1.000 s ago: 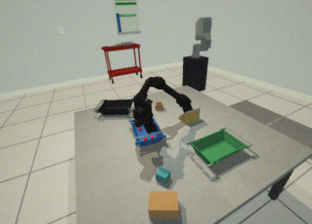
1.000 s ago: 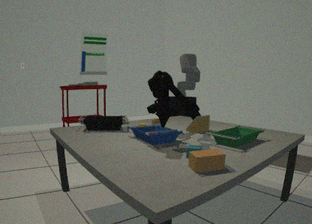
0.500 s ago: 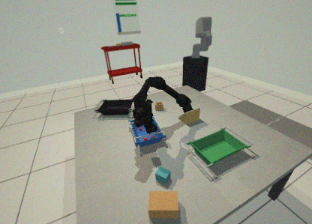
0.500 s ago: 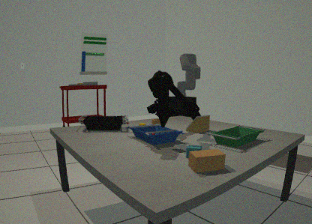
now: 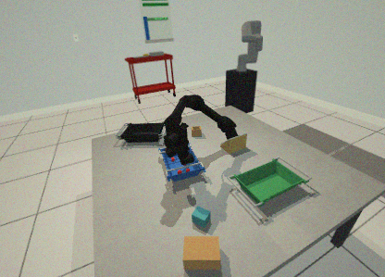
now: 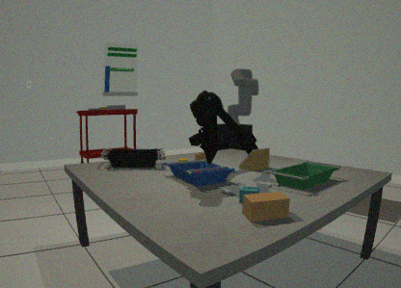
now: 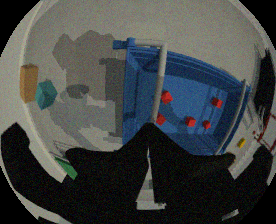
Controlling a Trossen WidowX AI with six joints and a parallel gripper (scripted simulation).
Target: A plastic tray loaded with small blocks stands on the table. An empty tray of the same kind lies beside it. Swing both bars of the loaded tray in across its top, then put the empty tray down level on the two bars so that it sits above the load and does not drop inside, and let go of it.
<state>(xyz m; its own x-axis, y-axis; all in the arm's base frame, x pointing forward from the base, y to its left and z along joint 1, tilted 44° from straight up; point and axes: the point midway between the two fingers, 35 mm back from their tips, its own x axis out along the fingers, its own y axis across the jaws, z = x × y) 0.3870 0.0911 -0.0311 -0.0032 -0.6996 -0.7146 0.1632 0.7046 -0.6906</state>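
The green tray lies 320 mm behind my gripper tip, 280 mm to the left of it and 40 mm below it. The rest, counted from my gripper tip: yellow piece 200 mm behind, 470 mm to the right, 80 mm below; teal cube 50 mm ahead, 270 mm to the left, 60 mm below; brown block 280 mm behind, 380 mm to the right, 70 mm below.
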